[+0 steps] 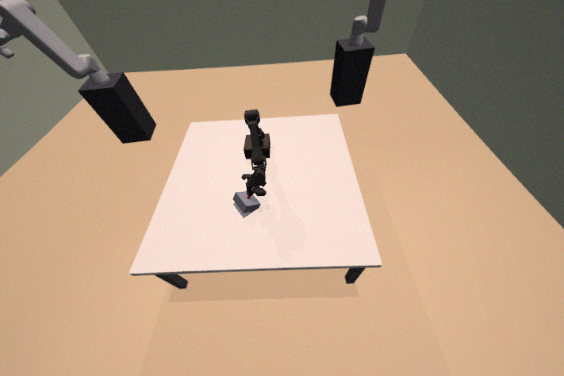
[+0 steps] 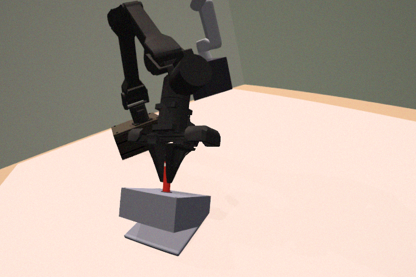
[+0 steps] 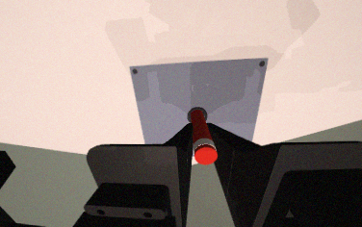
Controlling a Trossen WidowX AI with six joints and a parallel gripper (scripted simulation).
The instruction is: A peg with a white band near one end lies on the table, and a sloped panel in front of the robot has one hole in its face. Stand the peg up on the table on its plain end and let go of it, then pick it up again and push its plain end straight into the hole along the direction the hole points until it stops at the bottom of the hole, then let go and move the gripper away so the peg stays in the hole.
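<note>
Right now my gripper tip is 1 cm to the right of the red peg, 1 cm below it and 1 cm past it. Round my gripper tip: flat grey base plate 7 cm below, 3 cm to the right, 2 cm ahead; grey sloped panel 4 cm below, 2 cm to the right, 1 cm ahead.
</note>
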